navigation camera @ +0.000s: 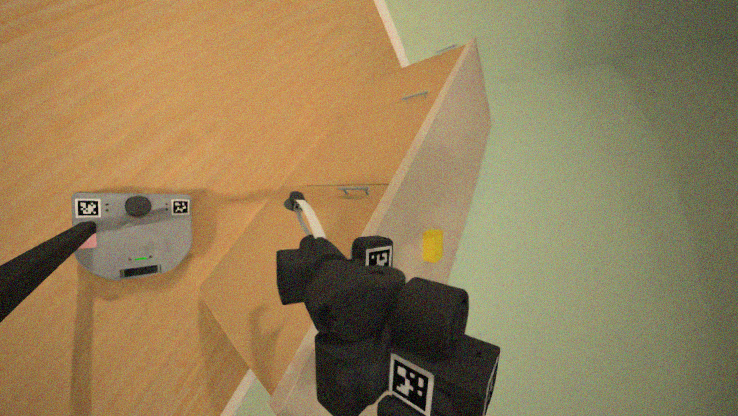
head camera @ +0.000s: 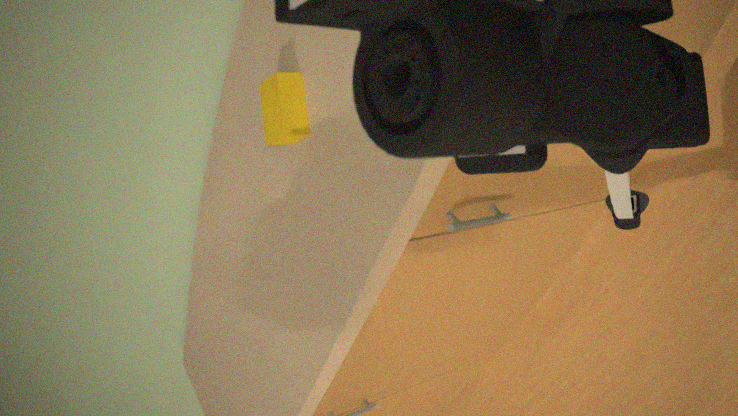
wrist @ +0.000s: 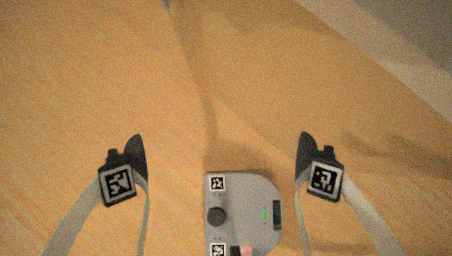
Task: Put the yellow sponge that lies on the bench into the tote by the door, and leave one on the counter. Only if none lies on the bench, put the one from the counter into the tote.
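Pixels of known places: gripper, between the fingertips: (navigation camera: 293, 236); robot's base, origin of its link: (navigation camera: 138, 205).
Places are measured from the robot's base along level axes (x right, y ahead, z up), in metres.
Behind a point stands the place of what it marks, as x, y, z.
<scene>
A yellow sponge (head camera: 286, 108) {0.696, -0.099, 0.945} (navigation camera: 433, 245) {0.695, -0.096, 0.949} lies on the pinkish-brown counter (head camera: 310, 232) {0.712, 0.089, 0.910} (navigation camera: 444, 144) {0.852, 0.279, 0.910} near its wall side. My gripper (wrist: 221, 151) {0.223, -0.021, 0.876} (navigation camera: 295, 200) is open and empty. In the wrist view its two fingers stand wide apart, with the floor and the robot's base below them. In the head and navigation views the wrist crosses the counter's front edge, and the fingers point down past its front, away from the sponge. One finger hides the other there. The bench, the tote and the door do not show in the current views.
The robot's grey base (navigation camera: 136, 237) {-0.008, -0.110, 0.160} (wrist: 245, 200) stands on the wood floor in front of the counter. Cabinet handles (head camera: 479, 221) {0.512, 0.084, 0.753} (navigation camera: 355, 190) stick out from the counter's front. A green wall (head camera: 103, 206) {1.301, 0.029, 1.169} (navigation camera: 594, 206) {1.324, 0.055, 1.452} runs behind the counter. The counter's pale edge (wrist: 380, 55) crosses the wrist view's upper right.
</scene>
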